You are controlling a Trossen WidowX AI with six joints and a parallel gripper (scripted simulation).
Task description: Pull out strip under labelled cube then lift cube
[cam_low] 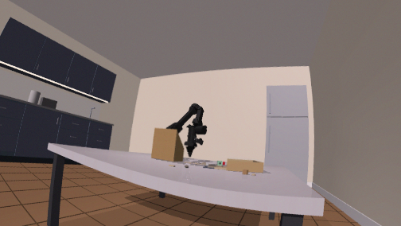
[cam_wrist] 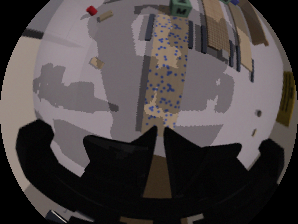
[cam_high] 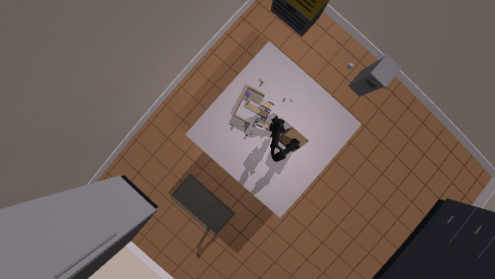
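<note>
Now: the narrow pale strip 9 cm ahead of my gripper tip, 2 cm to the left of it and 4 cm below it. Round my gripper tip: small red block 19 cm ahead, 22 cm to the left, 3 cm below; tan gridded strip 28 cm ahead, 4 cm to the right, 4 cm below.
</note>
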